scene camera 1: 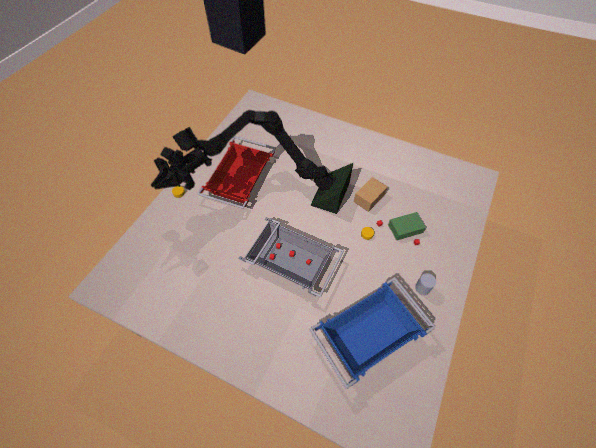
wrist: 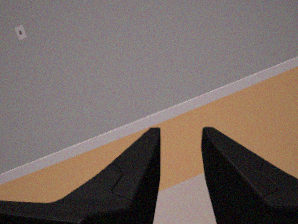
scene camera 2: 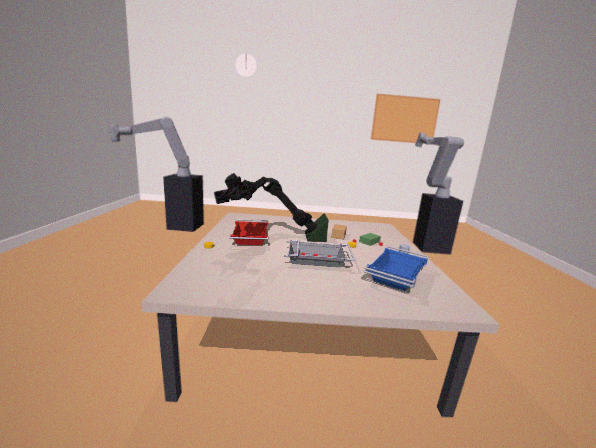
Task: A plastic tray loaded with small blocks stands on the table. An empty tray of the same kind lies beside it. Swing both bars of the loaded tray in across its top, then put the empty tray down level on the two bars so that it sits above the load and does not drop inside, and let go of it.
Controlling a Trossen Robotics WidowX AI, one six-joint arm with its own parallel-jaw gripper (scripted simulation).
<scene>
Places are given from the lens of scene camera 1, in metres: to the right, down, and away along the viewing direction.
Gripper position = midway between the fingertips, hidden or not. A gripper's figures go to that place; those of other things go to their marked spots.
gripper [scene camera 1: 153, 187]: -0.48, -0.12, 1.23
red tray [scene camera 1: 237, 173]: -0.27, -0.23, 1.68
green block [scene camera 1: 408, 225]: 0.44, 0.01, 1.49
</scene>
